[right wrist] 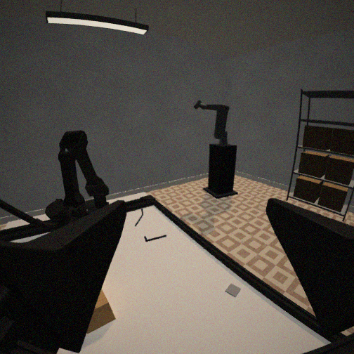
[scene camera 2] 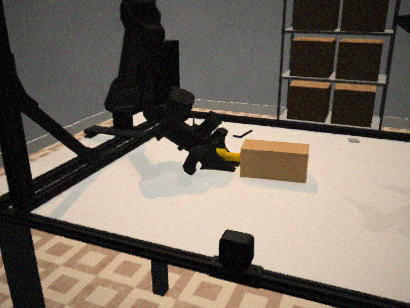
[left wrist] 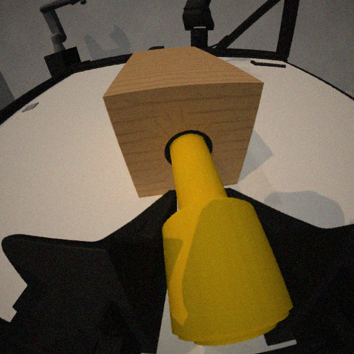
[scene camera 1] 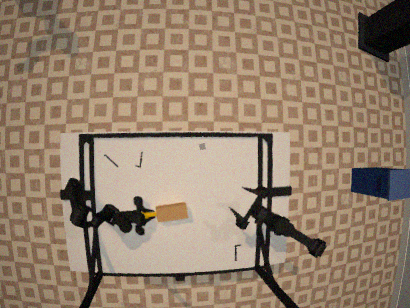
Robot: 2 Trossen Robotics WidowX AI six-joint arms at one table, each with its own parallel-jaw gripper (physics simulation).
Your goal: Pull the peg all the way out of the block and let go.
Labels:
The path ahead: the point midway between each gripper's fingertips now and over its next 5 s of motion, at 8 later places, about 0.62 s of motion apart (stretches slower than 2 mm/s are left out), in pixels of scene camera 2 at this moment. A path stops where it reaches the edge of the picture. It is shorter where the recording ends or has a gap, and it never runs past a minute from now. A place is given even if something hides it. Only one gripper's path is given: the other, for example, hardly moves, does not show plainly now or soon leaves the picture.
The left gripper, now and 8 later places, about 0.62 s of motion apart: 237, 167; 236, 167; 227, 165; 213, 164; 200, 162; 200, 162; 196, 161; 181, 158; 168, 157

